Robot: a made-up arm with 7 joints.
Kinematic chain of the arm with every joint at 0, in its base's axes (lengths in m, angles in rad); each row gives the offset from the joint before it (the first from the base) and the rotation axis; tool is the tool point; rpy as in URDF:
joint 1: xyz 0 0 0.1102 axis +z
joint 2: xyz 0 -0.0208 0.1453 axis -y
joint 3: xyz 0 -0.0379 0.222 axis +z
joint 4: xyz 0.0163 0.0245 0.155 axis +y
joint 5: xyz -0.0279 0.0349 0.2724 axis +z
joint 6: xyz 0 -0.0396 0.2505 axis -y
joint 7: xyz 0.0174 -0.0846 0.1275 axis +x
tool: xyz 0 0 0 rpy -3.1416 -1.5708 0
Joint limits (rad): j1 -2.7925..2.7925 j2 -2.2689..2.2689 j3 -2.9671..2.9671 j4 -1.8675..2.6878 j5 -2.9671..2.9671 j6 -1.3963..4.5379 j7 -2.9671..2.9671
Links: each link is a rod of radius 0.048 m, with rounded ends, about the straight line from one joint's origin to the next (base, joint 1, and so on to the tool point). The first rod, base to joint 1, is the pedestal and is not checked.
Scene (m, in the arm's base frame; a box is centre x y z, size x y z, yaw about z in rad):
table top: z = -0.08
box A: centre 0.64 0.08 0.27 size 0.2 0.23 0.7 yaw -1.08
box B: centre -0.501 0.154 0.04 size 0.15 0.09 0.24 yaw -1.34
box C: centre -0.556 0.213 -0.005 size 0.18 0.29 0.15 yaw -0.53
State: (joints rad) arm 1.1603 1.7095 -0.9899 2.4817 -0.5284 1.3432 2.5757
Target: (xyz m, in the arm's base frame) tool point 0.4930 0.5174 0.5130
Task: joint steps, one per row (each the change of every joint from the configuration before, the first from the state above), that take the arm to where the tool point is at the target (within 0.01 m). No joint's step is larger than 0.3 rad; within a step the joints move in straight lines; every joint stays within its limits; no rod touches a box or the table.
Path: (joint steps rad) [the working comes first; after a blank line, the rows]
Joints at the target: 2.7209 1.3285 -1.2825 1.9861 -0.5911 0.9808 2.5757
Straight joint move there: touches box A.

1: 0.1975 -0.1998 0.1406 -0.0703 -0.1342 -0.1893 0.0162
2: 0.1976 -0.1997 0.1405 -0.0704 -0.1343 -0.1894 0.0162
3: 0.1975 -0.1998 0.1406 -0.0703 -0.1342 -0.1893 0.0162
4: 0.2420 0.0546 -0.1786 -0.0711 0.0850 0.0514 -0.0122
5: 0.2420 0.0545 -0.1786 -0.0712 0.0850 0.0514 -0.0121
6: 0.2420 0.0546 -0.1785 -0.0711 0.0850 0.0514 -0.0122
7: 0.2420 0.0546 -0.1786 -0.0712 0.0850 0.0514 -0.0121

